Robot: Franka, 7 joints.
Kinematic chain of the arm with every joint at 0, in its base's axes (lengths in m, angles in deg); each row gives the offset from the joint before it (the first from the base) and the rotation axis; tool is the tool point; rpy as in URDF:
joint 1: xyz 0 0 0.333 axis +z
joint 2: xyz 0 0 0 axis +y
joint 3: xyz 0 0 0.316 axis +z
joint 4: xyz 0.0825 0 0 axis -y
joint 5: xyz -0.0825 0 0.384 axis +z
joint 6: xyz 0 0 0 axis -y
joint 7: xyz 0.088 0 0 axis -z
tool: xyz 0 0 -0.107 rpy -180 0 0
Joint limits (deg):
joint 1: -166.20..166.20
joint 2: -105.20..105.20
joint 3: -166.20..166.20
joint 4: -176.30..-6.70
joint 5: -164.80..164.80
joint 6: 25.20..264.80
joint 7: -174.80..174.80
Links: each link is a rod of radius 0.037 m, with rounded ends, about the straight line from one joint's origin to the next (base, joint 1, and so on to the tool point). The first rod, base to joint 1, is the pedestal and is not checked.
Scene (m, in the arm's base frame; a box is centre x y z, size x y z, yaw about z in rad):
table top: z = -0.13
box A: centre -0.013 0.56 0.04 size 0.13 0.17 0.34 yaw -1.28
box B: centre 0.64 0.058 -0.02 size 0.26 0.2 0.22 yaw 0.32
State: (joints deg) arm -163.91 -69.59 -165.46 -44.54 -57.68 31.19 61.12
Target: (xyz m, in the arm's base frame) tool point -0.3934 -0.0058 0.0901
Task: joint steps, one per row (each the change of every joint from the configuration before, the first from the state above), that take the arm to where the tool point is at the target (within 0.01 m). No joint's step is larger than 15 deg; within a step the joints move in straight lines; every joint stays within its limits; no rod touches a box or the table.
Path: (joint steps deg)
1: 12.68 8.01 12.72 -2.38 -6.61 -1.20 -7.45
2: 12.69 8.02 12.71 -2.38 -6.61 -1.20 -7.45
3: 12.68 8.01 12.72 -2.37 -6.61 -1.19 -7.44
4: 12.69 8.02 12.72 -2.38 -6.61 -1.20 -7.45
5: 12.68 8.01 12.72 -2.38 -6.61 -1.20 -7.45
6: 3.92 -12.61 -1.30 -9.06 9.98 4.60 6.21
7: 3.92 -12.61 -1.29 -9.06 9.97 4.60 6.20
8: 3.92 -12.62 -1.29 -9.06 9.98 4.59 6.21
9: 3.93 -12.61 -1.30 -9.06 9.98 4.60 6.21
10: 3.92 -12.62 -1.29 -9.05 9.97 4.60 6.20
11: 3.92 -12.61 -1.29 -9.06 9.98 4.60 6.21

